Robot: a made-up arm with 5 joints.
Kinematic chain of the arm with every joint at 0, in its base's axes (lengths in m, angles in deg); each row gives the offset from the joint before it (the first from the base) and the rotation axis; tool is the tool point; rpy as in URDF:
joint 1: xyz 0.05 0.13 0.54 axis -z
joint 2: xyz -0.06 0.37 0 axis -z
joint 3: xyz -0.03 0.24 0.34 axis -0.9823 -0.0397 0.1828
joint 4: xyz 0 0.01 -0.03 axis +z
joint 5: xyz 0 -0.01 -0.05 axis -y
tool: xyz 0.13 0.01 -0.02 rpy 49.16 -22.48 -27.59
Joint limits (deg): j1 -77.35..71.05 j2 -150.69..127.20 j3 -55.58..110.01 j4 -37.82..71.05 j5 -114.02..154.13
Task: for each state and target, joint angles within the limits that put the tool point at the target. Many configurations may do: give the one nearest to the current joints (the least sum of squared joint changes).
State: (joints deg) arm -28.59 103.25 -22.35 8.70 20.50
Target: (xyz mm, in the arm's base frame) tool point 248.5 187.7 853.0
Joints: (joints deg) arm 18.92 121.91 -31.36 28.73 13.75
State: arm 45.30 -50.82 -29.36 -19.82 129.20
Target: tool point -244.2 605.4 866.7
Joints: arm 11.33 -60.26 7.29 -28.63 154.13
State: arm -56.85 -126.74 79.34 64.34 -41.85
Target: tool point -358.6 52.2 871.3
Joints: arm -77.35 -132.74 110.01 32.10 -43.34
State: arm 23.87 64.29 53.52 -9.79 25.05
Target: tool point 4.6 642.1 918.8
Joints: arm -20.01 39.99 60.84 -36.73 41.44
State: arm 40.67 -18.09 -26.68 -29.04 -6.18
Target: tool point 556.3 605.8 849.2
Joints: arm 51.07 -17.43 -47.99 13.89 11.79
